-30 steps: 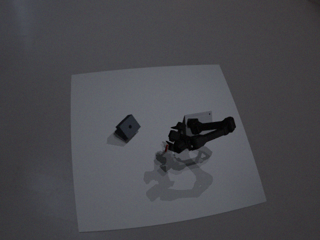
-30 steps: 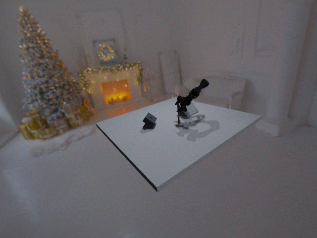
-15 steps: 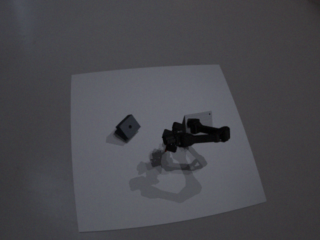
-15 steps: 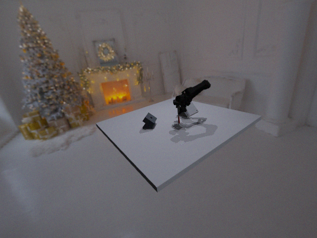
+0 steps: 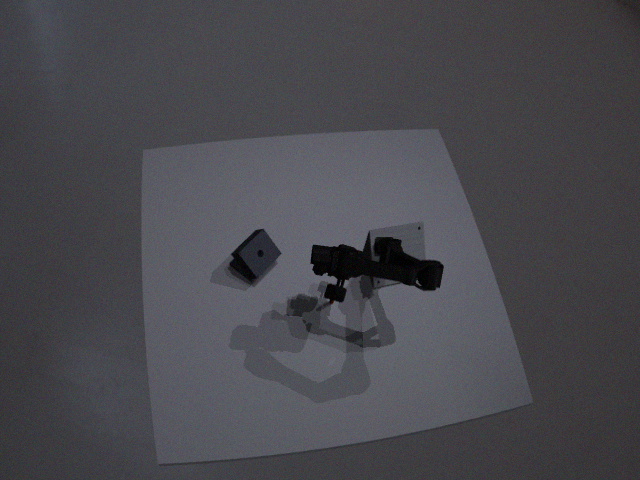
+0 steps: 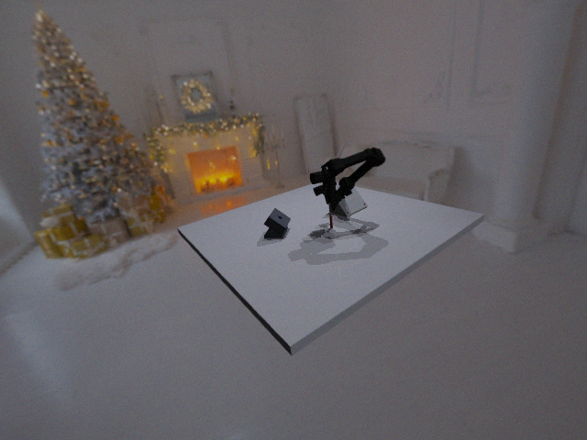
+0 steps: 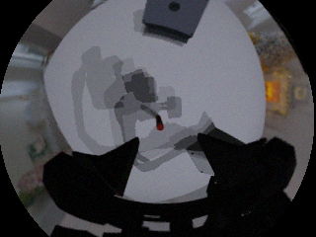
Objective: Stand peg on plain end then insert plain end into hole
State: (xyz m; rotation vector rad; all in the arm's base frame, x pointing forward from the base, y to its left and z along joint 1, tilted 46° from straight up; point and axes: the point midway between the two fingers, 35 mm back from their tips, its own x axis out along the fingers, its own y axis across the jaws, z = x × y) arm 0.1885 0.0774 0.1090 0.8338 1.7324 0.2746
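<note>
The red peg lies 10 mm ahead of my gripper tip, 10 mm to the left of it and 60 mm below it. From my gripper tip the other things lie so: dark sloped panel 250 mm ahead, 170 mm to the right, 50 mm below.
</note>
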